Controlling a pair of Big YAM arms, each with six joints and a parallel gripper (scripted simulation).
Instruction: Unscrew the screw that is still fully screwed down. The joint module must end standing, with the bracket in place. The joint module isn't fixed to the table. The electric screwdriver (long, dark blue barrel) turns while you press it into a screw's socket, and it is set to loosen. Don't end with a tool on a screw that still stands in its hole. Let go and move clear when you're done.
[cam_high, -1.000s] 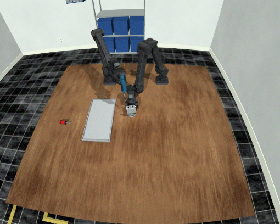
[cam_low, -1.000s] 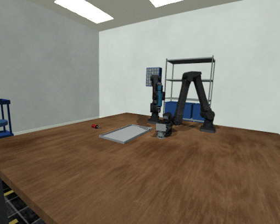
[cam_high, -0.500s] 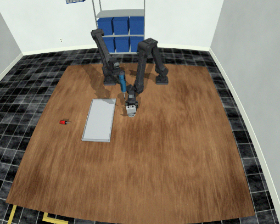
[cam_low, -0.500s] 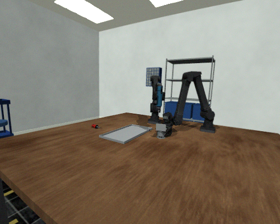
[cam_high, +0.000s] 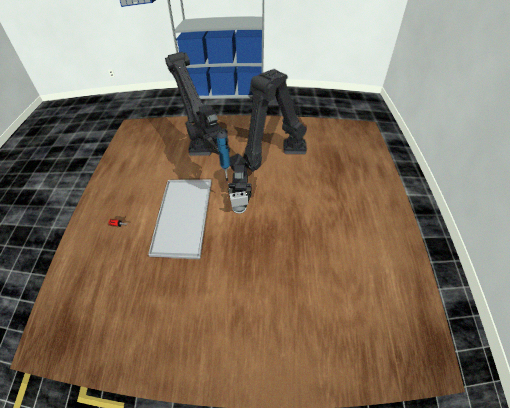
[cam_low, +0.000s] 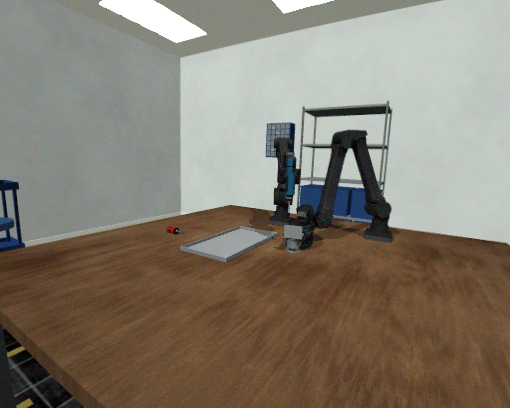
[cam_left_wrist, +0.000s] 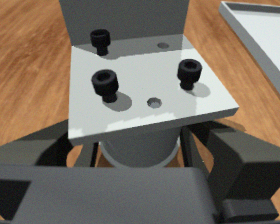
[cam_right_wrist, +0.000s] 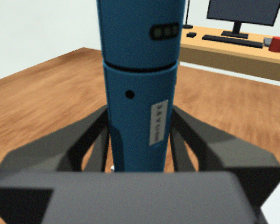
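My left gripper is now 50 mm below the grey bracket. Also, from my left hand: screw (50 mm above, 20 mm behind, 10 mm to the left); then flat grey tray (260 mm to the right, 50 mm ahead, 20 mm below); then small red-handled tool (560 mm to the right, 90 mm ahead, 10 mm below).
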